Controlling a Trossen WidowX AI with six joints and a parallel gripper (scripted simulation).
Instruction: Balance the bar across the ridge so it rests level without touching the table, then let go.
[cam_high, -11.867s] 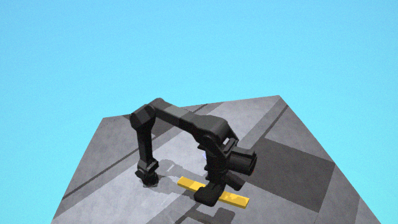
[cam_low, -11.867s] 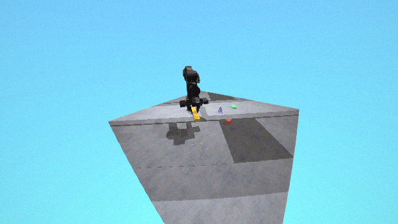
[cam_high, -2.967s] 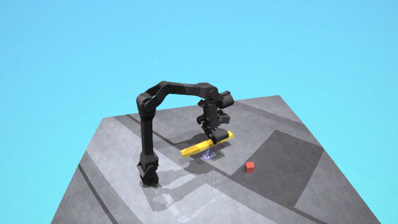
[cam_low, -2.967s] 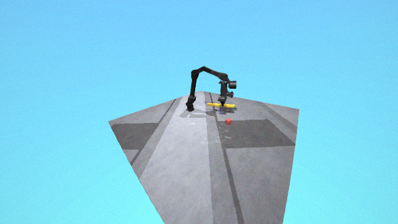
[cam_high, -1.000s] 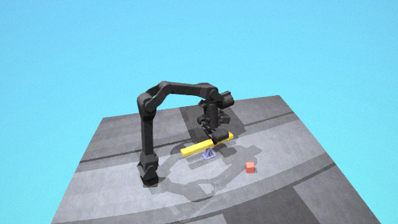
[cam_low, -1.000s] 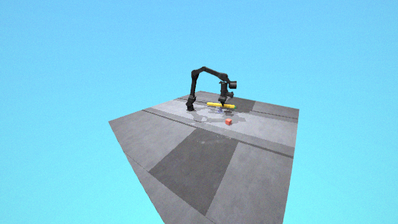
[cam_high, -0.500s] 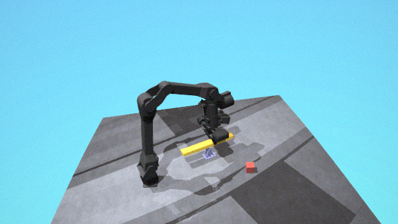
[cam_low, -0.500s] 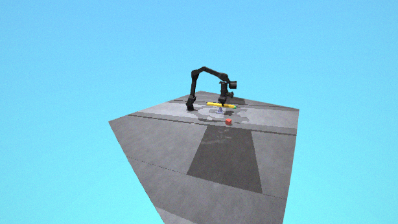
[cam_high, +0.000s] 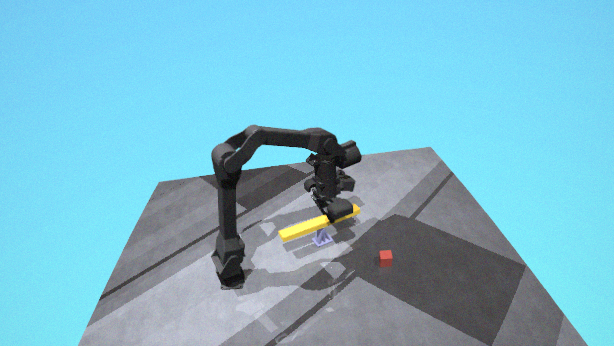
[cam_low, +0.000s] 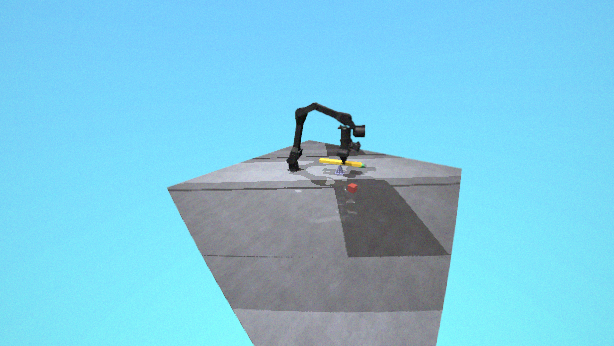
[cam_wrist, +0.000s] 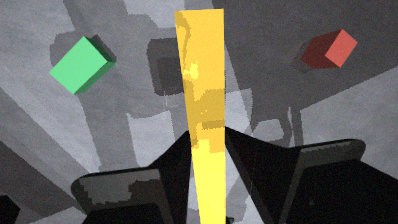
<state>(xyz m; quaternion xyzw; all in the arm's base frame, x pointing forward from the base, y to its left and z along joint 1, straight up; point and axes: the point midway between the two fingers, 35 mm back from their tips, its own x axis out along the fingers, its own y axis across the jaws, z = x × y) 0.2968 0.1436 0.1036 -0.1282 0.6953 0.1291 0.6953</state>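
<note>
The yellow bar is 3 cm behind my gripper tip and 1 cm to the right of it. Also, from my gripper tip: purple ridge (3 cm behind, 1 cm to the right, 4 cm below); green block (2 cm ahead, 16 cm to the left, 6 cm below); red cube (14 cm ahead, 15 cm to the right, 5 cm below).
</note>
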